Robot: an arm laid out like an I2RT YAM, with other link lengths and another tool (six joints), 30 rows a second.
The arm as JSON. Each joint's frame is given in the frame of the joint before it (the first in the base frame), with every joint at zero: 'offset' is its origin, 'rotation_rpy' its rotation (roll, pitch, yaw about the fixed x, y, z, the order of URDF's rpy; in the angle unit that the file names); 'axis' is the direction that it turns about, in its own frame. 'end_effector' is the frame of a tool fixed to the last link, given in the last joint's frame.
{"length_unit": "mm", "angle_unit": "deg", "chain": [
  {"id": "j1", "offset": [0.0, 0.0, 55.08], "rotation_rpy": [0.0, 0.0, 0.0], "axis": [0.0, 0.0, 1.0]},
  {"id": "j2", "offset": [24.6, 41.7, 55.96], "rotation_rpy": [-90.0, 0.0, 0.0], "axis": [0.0, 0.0, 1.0]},
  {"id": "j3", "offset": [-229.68, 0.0, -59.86], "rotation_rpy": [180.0, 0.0, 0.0], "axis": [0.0, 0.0, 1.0]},
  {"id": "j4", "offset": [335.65, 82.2, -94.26], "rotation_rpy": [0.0, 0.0, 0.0], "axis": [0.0, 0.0, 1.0]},
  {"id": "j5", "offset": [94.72, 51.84, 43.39], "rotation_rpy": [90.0, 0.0, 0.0], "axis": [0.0, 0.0, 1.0]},
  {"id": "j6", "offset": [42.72, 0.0, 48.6], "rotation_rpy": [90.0, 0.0, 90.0], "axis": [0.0, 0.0, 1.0]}
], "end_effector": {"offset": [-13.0, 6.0, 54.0], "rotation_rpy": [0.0, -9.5, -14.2]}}
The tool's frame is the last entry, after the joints.
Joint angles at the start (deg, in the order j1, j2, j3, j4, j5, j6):
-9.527 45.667 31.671 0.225 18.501 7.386
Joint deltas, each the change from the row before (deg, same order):
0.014 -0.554 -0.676 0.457 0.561 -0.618
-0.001 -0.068 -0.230 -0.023 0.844 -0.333
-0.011 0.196 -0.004 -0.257 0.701 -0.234
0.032 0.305 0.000 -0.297 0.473 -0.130
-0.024 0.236 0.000 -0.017 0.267 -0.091
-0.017 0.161 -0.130 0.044 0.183 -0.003
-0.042 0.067 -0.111 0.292 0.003 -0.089
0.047 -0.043 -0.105 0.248 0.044 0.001
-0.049 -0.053 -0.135 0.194 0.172 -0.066
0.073 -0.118 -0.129 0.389 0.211 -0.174
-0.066 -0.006 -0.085 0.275 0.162 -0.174
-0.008 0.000 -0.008 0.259 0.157 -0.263
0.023 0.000 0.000 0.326 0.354 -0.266
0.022 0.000 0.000 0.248 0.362 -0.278
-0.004 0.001 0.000 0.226 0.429 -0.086
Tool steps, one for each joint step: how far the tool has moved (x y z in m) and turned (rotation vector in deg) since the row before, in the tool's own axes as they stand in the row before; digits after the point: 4 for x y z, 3 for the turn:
0.0009 0.0018 -0.0010 0.160 0.583 -0.547
0.0012 0.0020 0.0001 -0.346 0.814 -0.342
0.0009 0.0022 0.0007 -0.580 0.646 -0.298
0.0000 0.0028 0.0010 -0.666 0.359 -0.245
0.0003 0.0015 0.0009 -0.302 0.253 -0.129
0.0000 0.0020 0.0008 -0.269 0.164 -0.045
0.0001 0.0005 0.0005 0.087 0.058 -0.052
-0.0002 -0.0001 -0.0001 0.183 0.024 0.028
0.0006 0.0004 0.0001 0.064 0.231 -0.024
0.0000 -0.0007 -0.0004 0.320 0.191 -0.105
0.0007 0.0000 0.0002 0.124 0.250 -0.107
0.0004 -0.0007 0.0000 0.173 0.198 -0.198
0.0006 -0.0009 -0.0001 0.219 0.376 -0.185
0.0006 -0.0007 -0.0001 0.139 0.374 -0.212
0.0009 -0.0006 0.0000 0.130 0.461 -0.018

